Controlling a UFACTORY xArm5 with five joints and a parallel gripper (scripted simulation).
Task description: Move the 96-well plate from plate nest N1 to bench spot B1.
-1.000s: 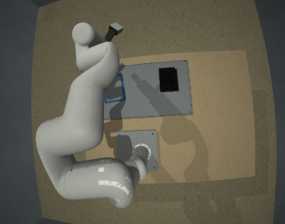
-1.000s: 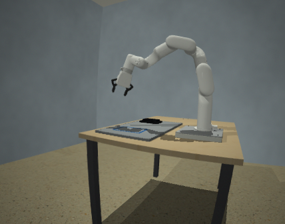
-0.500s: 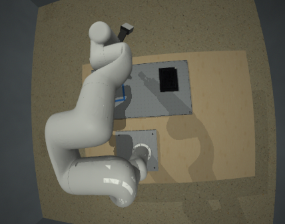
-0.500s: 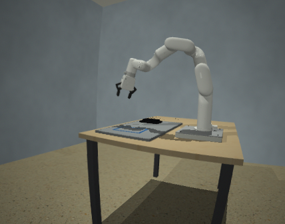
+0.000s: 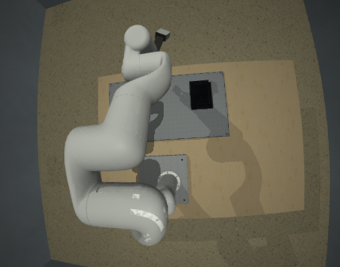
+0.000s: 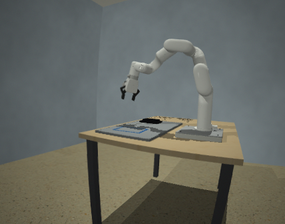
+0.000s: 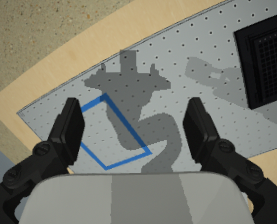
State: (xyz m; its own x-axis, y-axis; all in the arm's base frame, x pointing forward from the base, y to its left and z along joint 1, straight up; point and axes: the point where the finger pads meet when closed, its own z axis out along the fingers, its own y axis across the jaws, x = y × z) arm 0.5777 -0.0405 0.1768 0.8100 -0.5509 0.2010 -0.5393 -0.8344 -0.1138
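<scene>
The black 96-well plate is 120 mm behind my hand, 200 mm to the right of it and 180 mm below it. From my hand the other things lie so: black plate nest: 120 mm behind, 200 mm to the right, 190 mm below.
</scene>
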